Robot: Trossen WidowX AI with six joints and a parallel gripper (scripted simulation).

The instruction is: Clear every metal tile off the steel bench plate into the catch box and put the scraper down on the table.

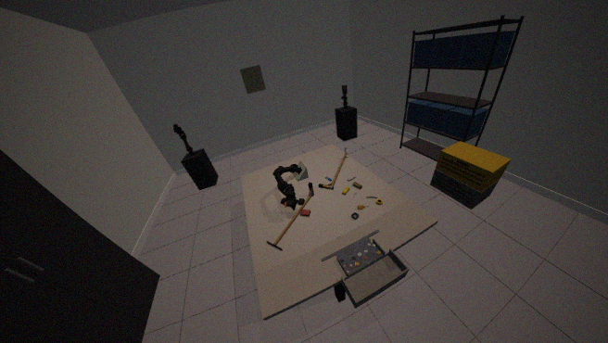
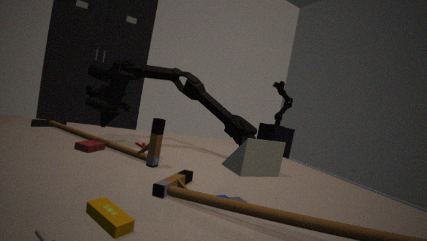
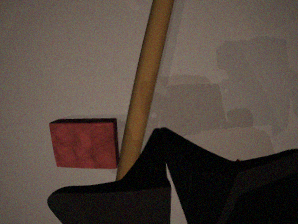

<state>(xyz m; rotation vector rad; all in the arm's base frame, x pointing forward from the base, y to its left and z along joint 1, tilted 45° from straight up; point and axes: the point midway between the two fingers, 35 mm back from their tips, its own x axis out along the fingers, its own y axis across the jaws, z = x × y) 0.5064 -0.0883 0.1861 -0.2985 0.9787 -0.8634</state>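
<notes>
Right now the long scraper is 20 mm ahead of my gripper tip. Also, from my gripper tip: red block: 20 mm ahead, 80 mm to the left, 50 mm below; red clip: 160 mm behind, 20 mm to the right, 60 mm below; yellow block: 70 mm behind, 500 mm to the left, 50 mm below.
</notes>
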